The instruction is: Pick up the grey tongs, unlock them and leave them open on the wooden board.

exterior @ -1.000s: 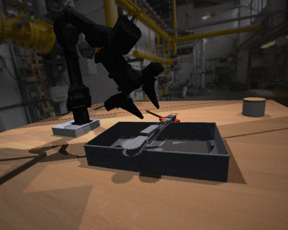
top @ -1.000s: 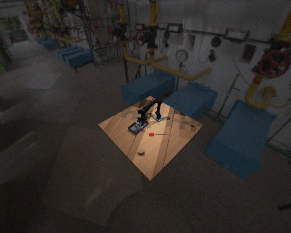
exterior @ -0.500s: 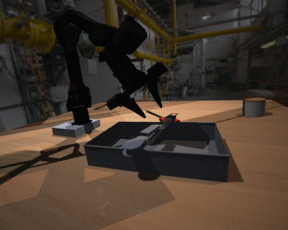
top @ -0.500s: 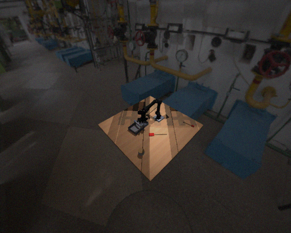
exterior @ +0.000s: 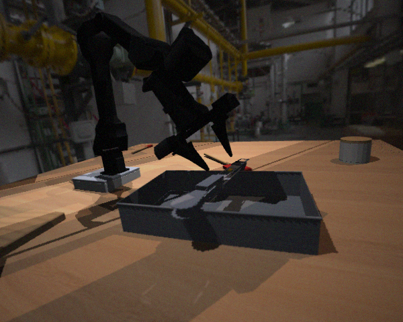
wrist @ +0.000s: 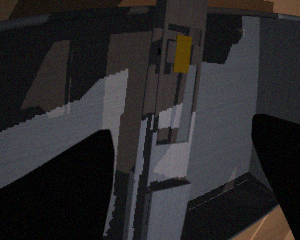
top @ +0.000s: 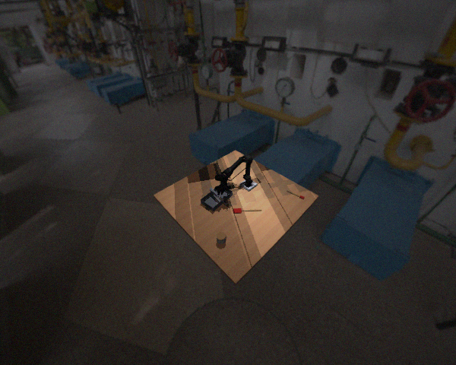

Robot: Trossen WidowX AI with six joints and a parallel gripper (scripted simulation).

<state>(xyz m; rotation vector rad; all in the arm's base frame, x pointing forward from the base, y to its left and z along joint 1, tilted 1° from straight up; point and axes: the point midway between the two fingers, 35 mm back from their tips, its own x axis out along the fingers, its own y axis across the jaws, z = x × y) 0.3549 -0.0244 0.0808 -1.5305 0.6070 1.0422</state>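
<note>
Right now my gripper tip is 1 cm short of the yellow lock piece, 3 cm to the right of it and 2 cm above it. From my gripper tip the other things lie so: roasting tin (1 cm ahead, 4 cm to the right, 6 cm below); red-headed spatula (11 cm behind, 26 cm to the left, 8 cm below); wooden board (42 cm behind, 34 cm to the right, 8 cm below).
</note>
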